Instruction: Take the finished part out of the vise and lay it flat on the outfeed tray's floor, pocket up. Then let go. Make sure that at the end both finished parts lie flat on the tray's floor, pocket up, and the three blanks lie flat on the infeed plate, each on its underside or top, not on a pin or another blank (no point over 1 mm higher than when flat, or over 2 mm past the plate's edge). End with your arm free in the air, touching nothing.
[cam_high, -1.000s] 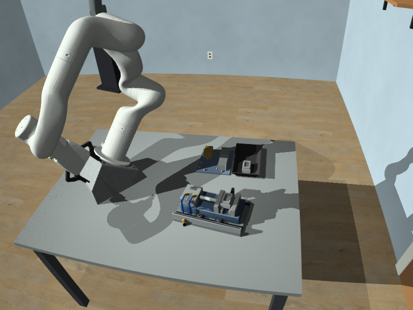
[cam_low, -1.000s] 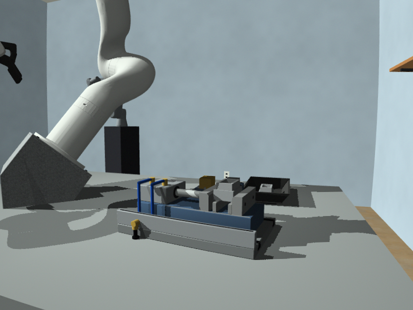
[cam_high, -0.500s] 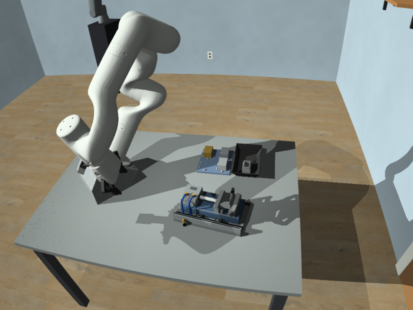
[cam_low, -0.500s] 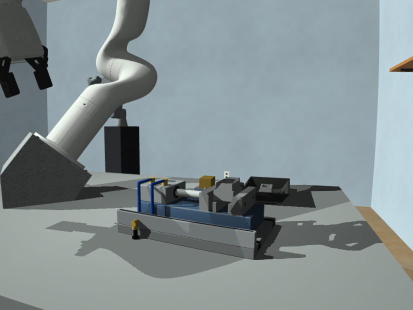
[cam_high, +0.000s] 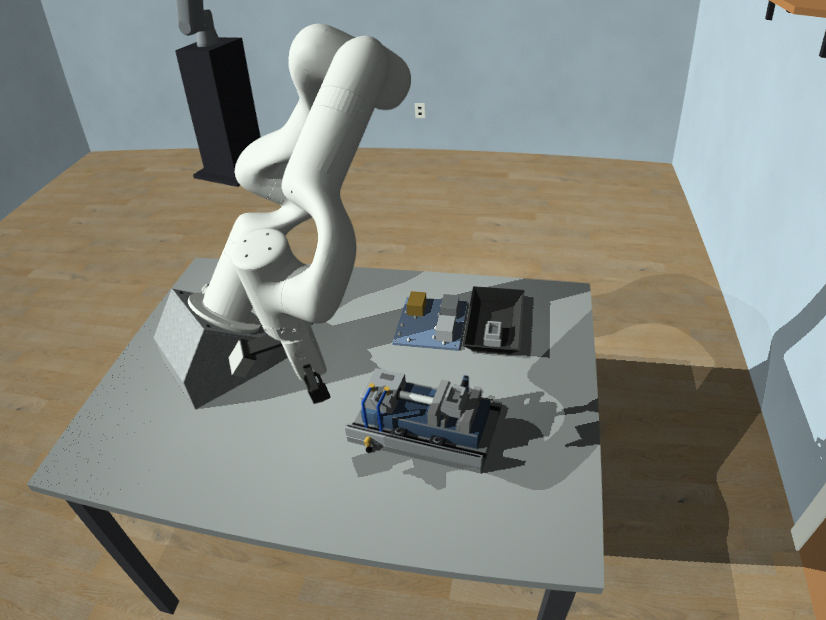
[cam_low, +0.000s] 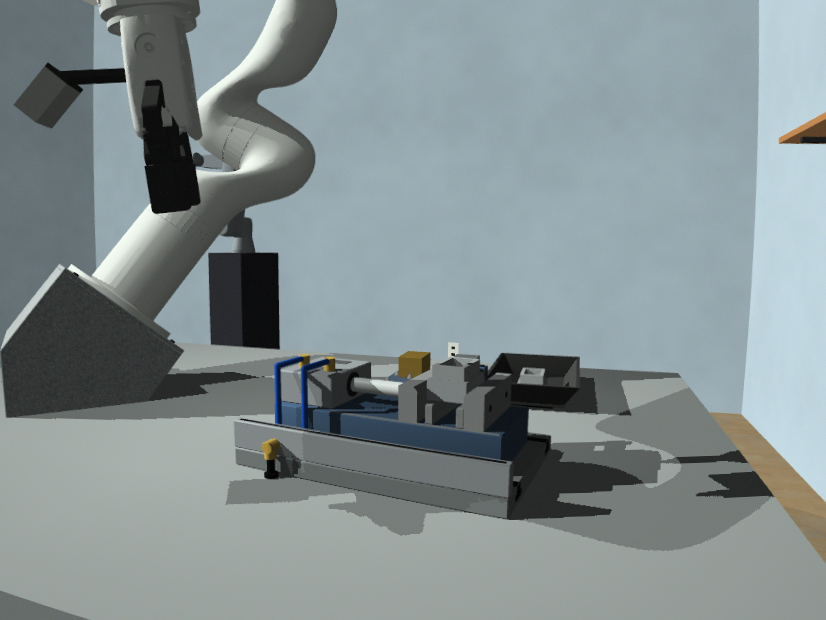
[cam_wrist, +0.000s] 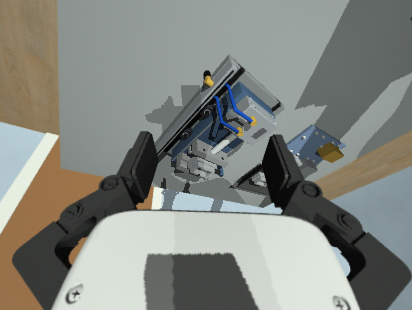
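Now: the screw rod 200 mm below my hand, 190 mm to the left of it and 100 mm ahead of it. From my hand the other things lie so: vise (240 mm below, 190 mm to the left, 120 mm ahead); then grey block (560 mm to the left, 250 mm below); then yellow block (530 mm to the left, 250 mm below, 80 mm behind).
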